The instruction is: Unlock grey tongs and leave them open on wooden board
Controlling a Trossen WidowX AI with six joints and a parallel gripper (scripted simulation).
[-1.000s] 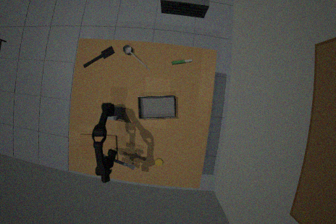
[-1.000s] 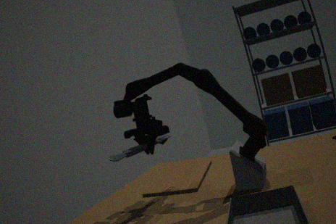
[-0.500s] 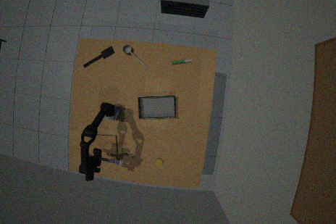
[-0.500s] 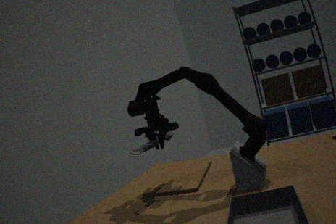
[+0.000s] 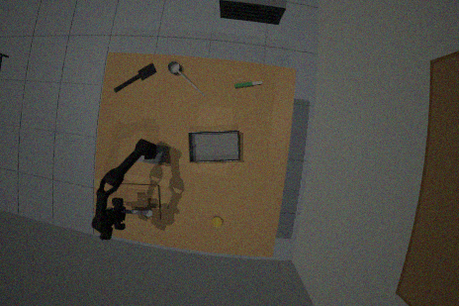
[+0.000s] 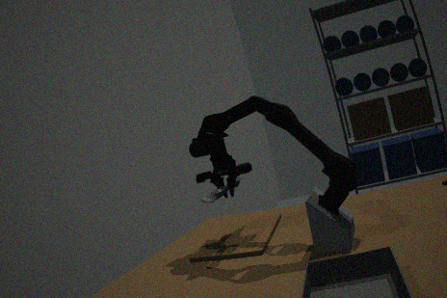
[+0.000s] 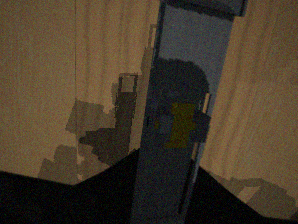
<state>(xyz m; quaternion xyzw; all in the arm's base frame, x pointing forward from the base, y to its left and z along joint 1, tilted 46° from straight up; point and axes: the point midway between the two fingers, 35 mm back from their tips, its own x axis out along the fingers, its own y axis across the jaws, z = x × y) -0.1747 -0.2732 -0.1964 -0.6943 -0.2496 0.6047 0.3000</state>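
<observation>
Right now the yellow lock piece is 40 mm behind my gripper tip and 40 mm above it. Also, from my gripper tip: wooden board (150 mm below, 10 mm behind); yellow round thing (560 mm ahead, 140 mm below, 130 mm to the right); roasting tin (540 mm ahead, 380 mm to the left, 130 mm below).
</observation>
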